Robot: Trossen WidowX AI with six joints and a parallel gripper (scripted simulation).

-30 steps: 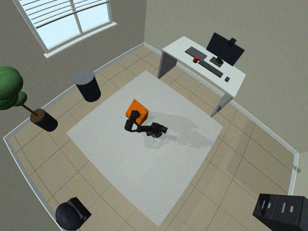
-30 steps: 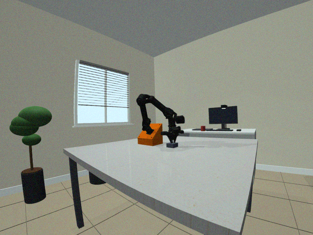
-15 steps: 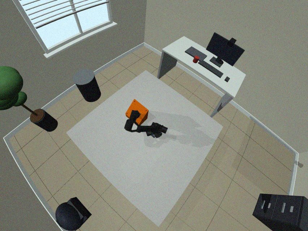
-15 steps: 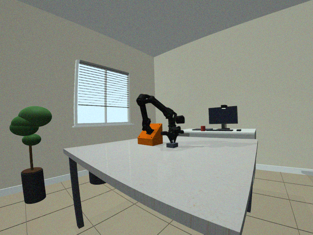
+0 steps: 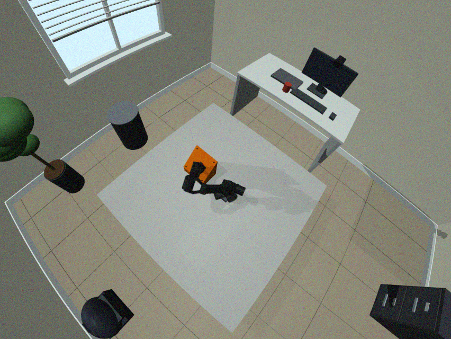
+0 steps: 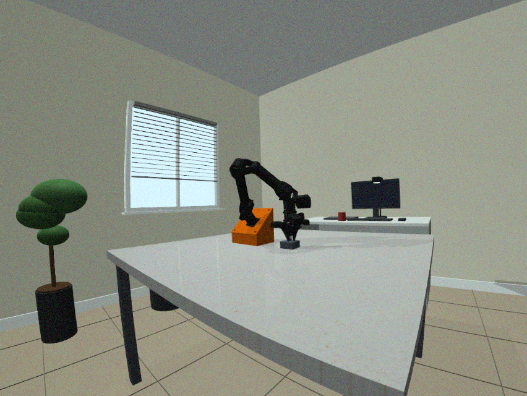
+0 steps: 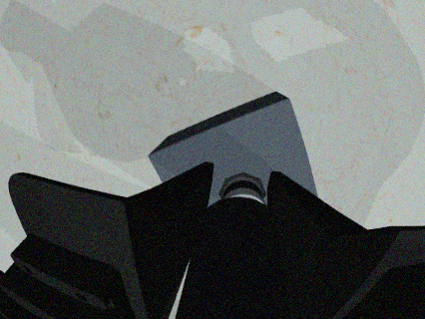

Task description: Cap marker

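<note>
My gripper tip is 10 mm past the holder block and 20 mm above it. From my gripper tip the other things lie so: black marker cap 10 mm behind, 50 mm above.
</note>
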